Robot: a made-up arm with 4 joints. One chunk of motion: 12 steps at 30 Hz.
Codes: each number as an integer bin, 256 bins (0 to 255) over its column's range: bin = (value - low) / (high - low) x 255, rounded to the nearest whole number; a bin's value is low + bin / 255 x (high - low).
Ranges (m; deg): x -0.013..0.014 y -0.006..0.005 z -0.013..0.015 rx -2..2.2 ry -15.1..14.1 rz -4.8..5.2
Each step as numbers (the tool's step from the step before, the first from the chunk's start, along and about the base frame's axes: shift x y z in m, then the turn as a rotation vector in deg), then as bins.
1 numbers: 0.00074 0.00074 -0.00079 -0.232 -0.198 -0.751
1 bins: 130 156 111 107 130 103
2 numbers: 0.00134 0.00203 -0.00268 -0.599 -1.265 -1.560
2 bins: 135 186 94 85 121 83
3 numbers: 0.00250 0.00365 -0.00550 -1.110 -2.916 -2.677
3 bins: 146 224 68 54 106 54
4 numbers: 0.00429 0.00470 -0.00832 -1.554 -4.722 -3.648
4 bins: 163 248 43 27 91 29
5 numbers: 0.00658 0.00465 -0.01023 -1.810 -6.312 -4.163
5 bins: 185 247 25 12 77 16
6 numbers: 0.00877 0.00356 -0.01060 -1.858 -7.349 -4.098
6 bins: 206 222 22 9 68 18
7 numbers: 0.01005 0.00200 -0.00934 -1.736 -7.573 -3.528
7 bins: 218 185 33 16 66 32
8 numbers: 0.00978 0.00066 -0.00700 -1.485 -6.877 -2.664
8 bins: 215 154 55 31 72 54
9 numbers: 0.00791 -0.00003 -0.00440 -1.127 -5.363 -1.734
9 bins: 197 138 78 53 85 78
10 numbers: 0.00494 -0.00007 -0.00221 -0.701 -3.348 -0.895
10 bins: 169 137 98 79 103 100
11 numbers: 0.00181 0.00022 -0.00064 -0.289 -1.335 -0.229
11 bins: 140 144 113 104 120 117
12 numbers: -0.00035 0.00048 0.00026 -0.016 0.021 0.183
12 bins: 119 150 121 120 132 127
